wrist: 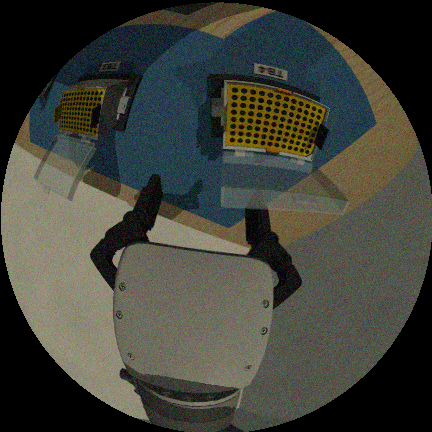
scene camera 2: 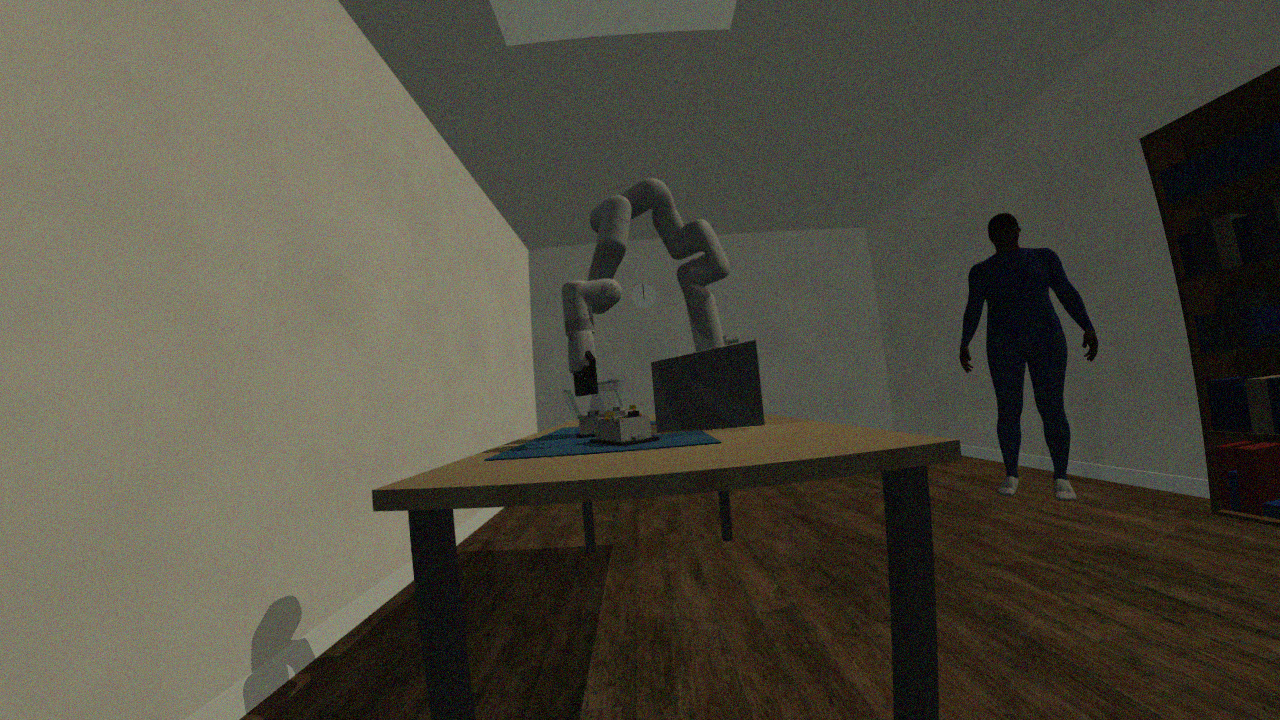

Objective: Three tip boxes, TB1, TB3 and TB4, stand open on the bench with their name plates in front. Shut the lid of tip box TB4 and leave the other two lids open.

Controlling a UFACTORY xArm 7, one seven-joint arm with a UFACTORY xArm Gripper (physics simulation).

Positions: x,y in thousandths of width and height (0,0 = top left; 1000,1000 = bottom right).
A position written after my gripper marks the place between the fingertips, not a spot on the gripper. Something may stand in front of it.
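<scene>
You can see my gripper in the wrist view (476,441), and in scene camera 2 (458,549) you get the gripper too.
</scene>
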